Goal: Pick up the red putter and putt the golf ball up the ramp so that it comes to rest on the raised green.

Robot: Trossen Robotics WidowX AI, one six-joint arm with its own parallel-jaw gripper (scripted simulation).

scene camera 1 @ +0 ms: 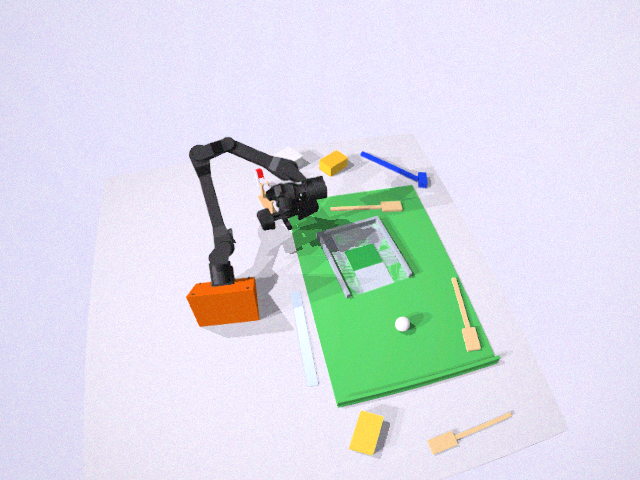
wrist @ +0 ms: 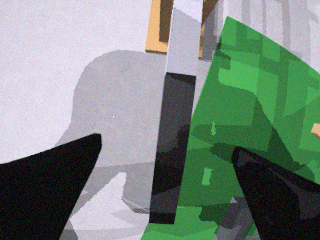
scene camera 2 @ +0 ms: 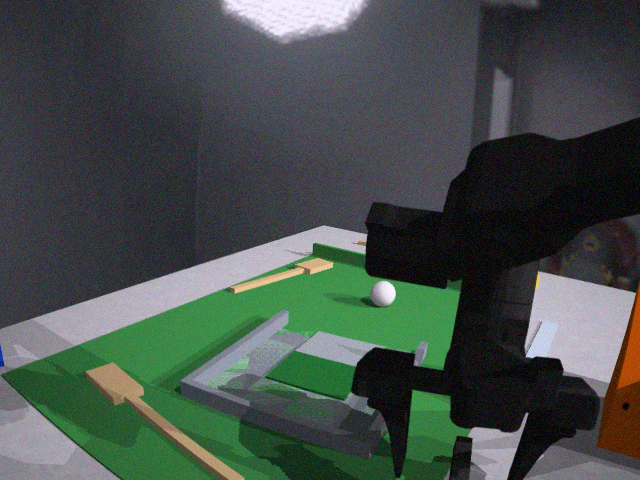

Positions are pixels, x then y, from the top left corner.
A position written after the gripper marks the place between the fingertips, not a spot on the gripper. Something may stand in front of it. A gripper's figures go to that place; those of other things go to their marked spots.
Scene:
The gripper (scene camera 1: 286, 223): 138 cm from the lens. A pale strip (scene camera 1: 302, 333): 121 cm from the lens.

